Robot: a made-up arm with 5 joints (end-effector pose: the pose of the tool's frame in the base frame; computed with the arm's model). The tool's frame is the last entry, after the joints.
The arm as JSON. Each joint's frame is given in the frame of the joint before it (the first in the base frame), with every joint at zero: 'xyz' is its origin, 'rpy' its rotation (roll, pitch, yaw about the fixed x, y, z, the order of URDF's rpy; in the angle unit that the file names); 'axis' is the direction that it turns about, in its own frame. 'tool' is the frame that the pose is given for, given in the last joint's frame.
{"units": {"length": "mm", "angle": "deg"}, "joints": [
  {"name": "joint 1", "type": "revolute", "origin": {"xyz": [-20.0, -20.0, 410.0], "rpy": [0.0, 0.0, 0.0]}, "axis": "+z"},
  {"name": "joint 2", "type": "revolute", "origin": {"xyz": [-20.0, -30.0, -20.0], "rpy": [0.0, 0.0, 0.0]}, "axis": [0.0, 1.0, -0.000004]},
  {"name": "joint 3", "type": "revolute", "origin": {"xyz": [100.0, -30.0, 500.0], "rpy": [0.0, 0.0, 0.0]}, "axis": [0.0, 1.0, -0.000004]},
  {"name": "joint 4", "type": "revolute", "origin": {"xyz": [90.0, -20.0, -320.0], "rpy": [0.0, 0.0, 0.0]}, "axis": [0.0, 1.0, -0.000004]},
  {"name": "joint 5", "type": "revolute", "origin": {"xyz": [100.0, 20.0, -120.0], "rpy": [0.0, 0.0, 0.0]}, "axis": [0.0, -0.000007, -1.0]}
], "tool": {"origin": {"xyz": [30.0, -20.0, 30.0], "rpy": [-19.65, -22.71, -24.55]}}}
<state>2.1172 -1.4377 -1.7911 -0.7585 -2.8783</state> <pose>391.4 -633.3 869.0 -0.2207 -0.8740 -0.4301 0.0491</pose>
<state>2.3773 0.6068 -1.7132 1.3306 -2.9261</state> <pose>-521.1 507.5 576.4 -0.2543 -0.1474 -0.6643 0.6873</pose>
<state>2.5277 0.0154 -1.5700 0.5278 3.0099</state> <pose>-420.6 316.2 984.5 -0.1466 0.3834 -0.3303 0.8500</pose>
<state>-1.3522 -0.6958 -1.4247 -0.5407 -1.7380</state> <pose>-67.7 69.9 1214.6 -0.9445 -0.3000 0.1315 0.0270</pose>
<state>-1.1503 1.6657 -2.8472 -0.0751 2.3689</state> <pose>288.2 -872.5 238.5 -0.3387 0.1854 0.8587 0.3369</pose>
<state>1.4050 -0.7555 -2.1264 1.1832 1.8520</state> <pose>26.7 -245.6 1238.3 0.5375 0.1499 -0.3971 0.7286</pose>
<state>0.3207 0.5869 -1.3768 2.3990 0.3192</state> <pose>516.7 65.1 471.0 -0.5171 0.4799 0.0102 0.7087</pose>
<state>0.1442 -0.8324 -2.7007 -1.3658 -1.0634</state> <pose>-599.3 -148.1 915.5 0.0665 0.4162 0.3320 0.8439</pose>
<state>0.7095 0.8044 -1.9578 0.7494 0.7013</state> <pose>705.6 478.3 577.8 -0.0417 -0.2638 -0.2809 0.9218</pose>
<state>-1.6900 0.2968 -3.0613 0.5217 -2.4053</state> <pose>-76.9 -284.8 1297.0 -0.9080 0.1029 0.2534 0.3173</pose>
